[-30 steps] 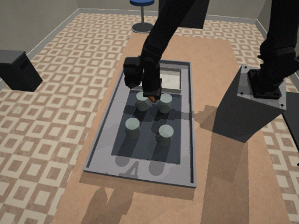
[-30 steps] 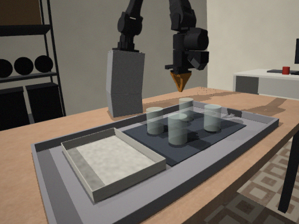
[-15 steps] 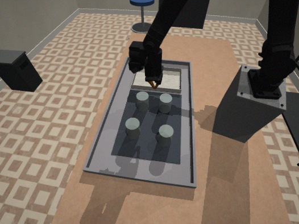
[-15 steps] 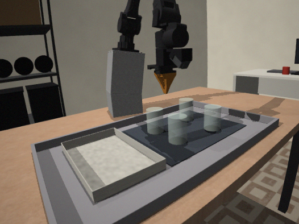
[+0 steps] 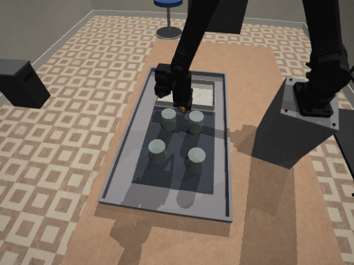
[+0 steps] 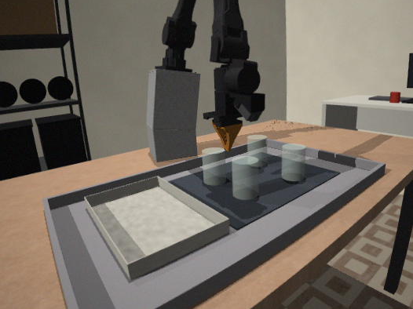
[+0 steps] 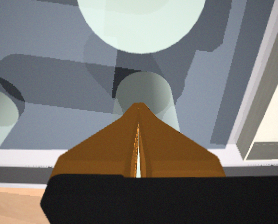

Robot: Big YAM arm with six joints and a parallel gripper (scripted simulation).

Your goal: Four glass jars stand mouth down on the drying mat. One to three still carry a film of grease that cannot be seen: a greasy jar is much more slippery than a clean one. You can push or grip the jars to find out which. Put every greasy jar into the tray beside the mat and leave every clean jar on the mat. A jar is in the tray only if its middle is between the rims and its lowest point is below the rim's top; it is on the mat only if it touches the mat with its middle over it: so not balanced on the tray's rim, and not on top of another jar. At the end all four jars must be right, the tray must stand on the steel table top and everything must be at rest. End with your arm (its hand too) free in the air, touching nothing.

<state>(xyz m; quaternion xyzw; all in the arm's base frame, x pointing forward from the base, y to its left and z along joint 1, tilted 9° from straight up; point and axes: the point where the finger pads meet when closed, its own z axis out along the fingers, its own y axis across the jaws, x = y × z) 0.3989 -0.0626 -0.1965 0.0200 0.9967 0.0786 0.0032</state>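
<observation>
The rimmed steel table top lies 11 cm below my hand, 2 cm to the right of it and 2 cm ahead of it. The rest, counted from my hand: pale tray (24 cm to the right, 10 cm below); then dark drying mat (11 cm below, 8 cm to the left, 1 cm ahead).
</observation>
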